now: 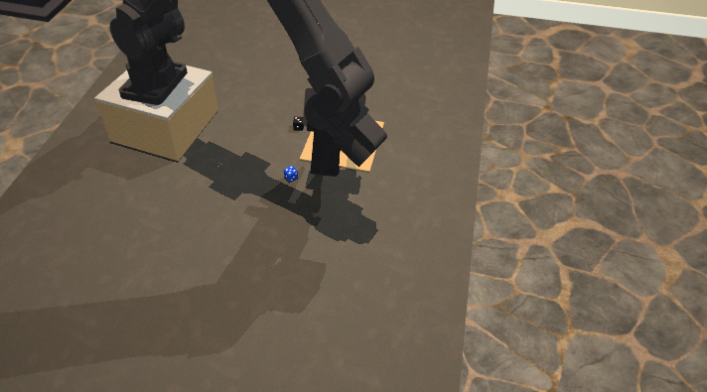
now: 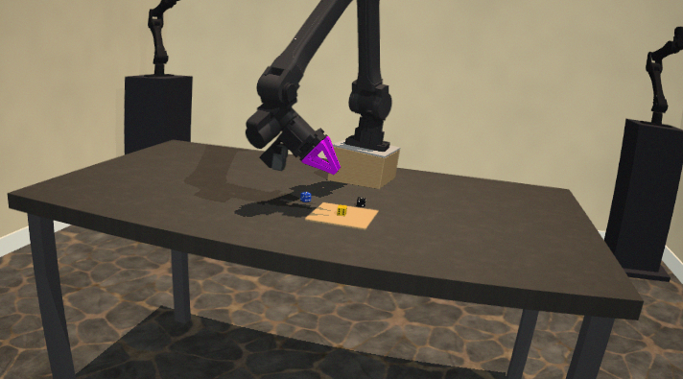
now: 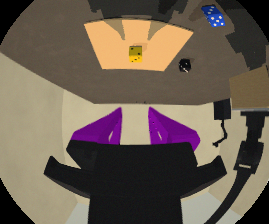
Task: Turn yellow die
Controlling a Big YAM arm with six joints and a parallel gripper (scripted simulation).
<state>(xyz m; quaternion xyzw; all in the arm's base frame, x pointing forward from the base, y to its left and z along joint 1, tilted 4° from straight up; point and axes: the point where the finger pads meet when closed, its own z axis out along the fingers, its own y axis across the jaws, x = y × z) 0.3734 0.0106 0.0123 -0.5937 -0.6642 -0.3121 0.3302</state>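
The yellow die is 20 mm to the left of my hand and 100 mm below it. From my hand the other things lie so: orange mat: 30 mm to the left, 110 mm below; blue die: 80 mm behind, 90 mm to the right, 100 mm below; black die: 100 mm behind, 40 mm to the left, 100 mm below.
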